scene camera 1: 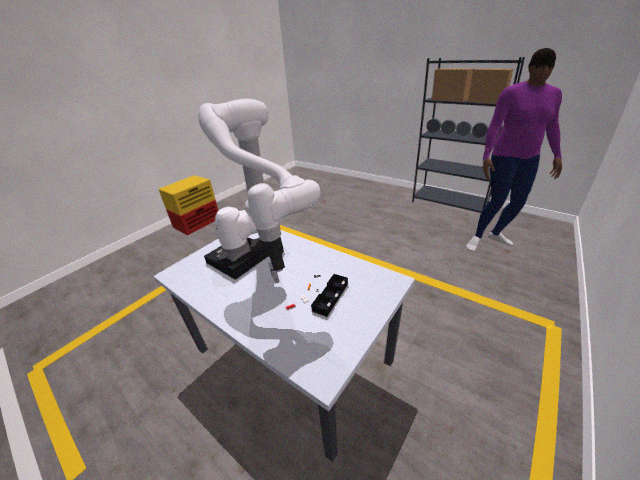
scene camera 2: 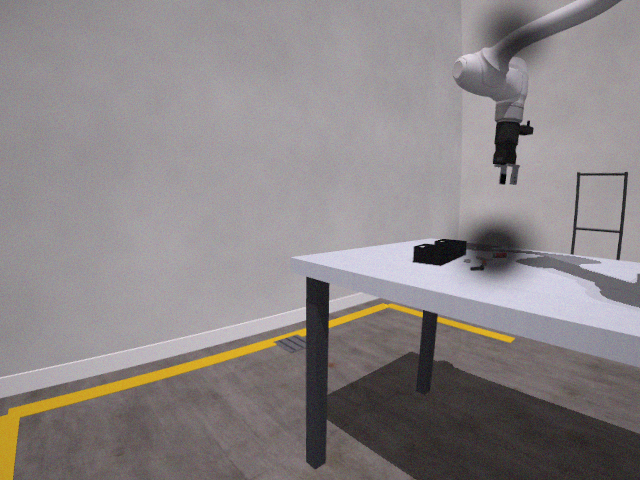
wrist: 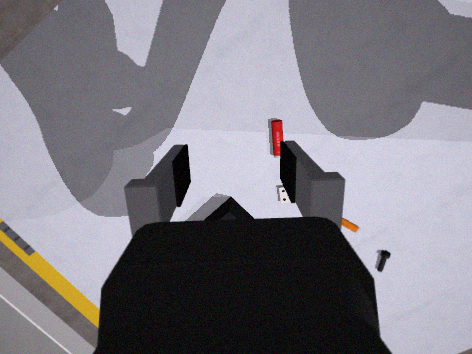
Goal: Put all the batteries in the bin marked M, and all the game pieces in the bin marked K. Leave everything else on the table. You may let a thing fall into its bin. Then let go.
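Places are measured from the arm's base along level axes (x right, y back, z down), in millimetres.
Pixels of known places: gripper, fingertip midpoint: (scene camera 1: 275, 278) (scene camera 2: 507, 184) (wrist: 234, 161); arm's base, link origin: (scene camera 1: 236, 250).
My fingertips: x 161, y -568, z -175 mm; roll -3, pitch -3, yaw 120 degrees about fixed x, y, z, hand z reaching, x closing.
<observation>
Ahead of a thing's pixels: the offset from my fingertips to its top centre. "*": to the spot under its first point. Level surfaces: height alone.
My gripper (scene camera 1: 275, 279) (scene camera 2: 508, 180) (wrist: 234, 161) is open and empty, high above the table. A red battery @(dx -66, dy +14, dz +227 mm) (scene camera 1: 290, 306) (scene camera 2: 499, 255) (wrist: 277, 137) lies on the table, near the right finger in the wrist view. A white domino with black dots @(dx -149, dy +0, dz +234 mm) (scene camera 1: 304, 299) (wrist: 283, 194) lies beside it, partly behind that finger. An orange stick-like piece @(dx -231, dy +38, dz +231 mm) (scene camera 1: 309, 286) (wrist: 350, 225) lies farther along; its kind is unclear. Three joined black bins @(dx -239, dy -101, dz +195 mm) (scene camera 1: 330, 293) (scene camera 2: 439, 254) stand beside the objects; their letters are too small to read. A black corner @(* dx -108, dy -86, dz +212 mm) (wrist: 230, 206) shows above the gripper body in the wrist view.
A black bolt @(dx -323, dy +58, dz +228 mm) (scene camera 1: 316, 275) (scene camera 2: 477, 268) (wrist: 383, 260) and a tiny grey piece @(dx -236, dy -14, dz +233 mm) (scene camera 1: 317, 290) lie near the bins on the table @(dz +242 mm) (scene camera 1: 377, 289). The black arm base (scene camera 1: 235, 269) stands at the table's left. A person (scene camera 1: 524, 121) stands by the far shelf. Dark smudges blur parts of scene camera 2.
</observation>
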